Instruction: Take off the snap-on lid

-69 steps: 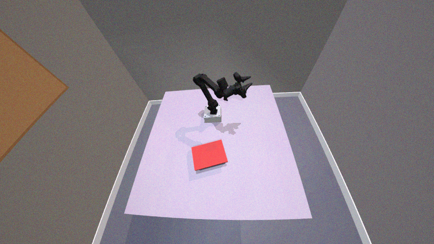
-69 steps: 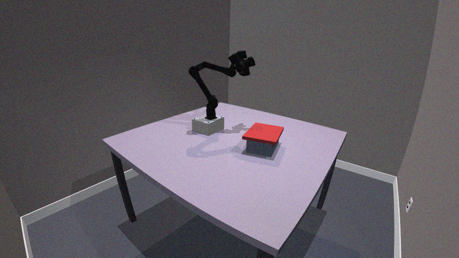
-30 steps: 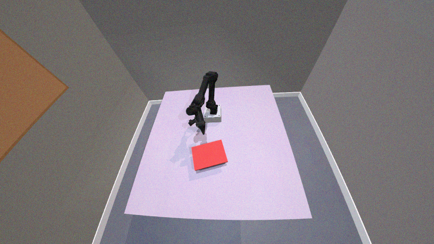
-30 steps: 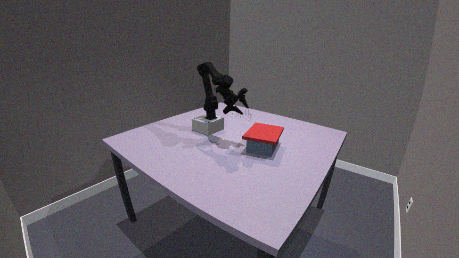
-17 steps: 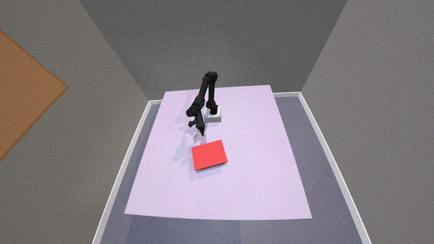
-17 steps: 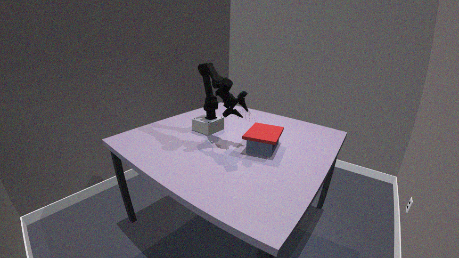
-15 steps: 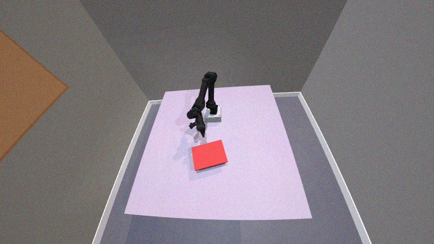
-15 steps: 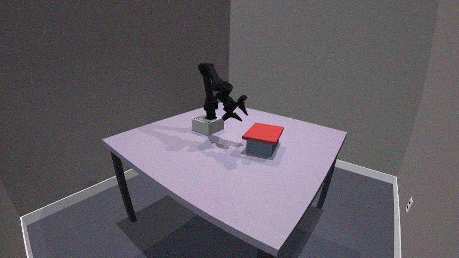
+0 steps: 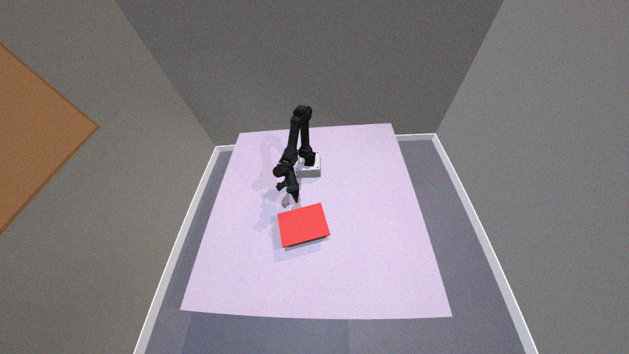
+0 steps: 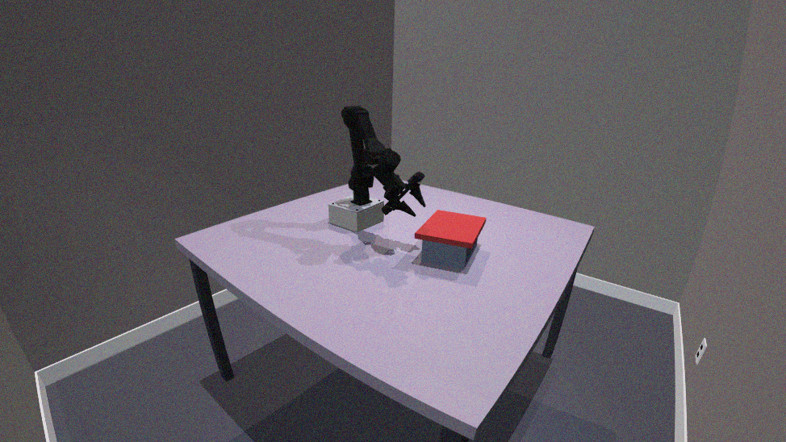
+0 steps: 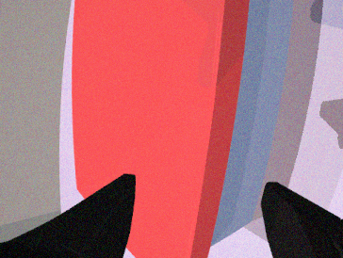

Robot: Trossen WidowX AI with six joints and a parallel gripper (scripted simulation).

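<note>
My gripper tip is now 110 mm short of the red lid, 50 mm to the right of it and 30 mm above it. The rest, counted from my gripper tip: storage box (110 mm ahead, 80 mm below, 50 mm to the left).
</note>
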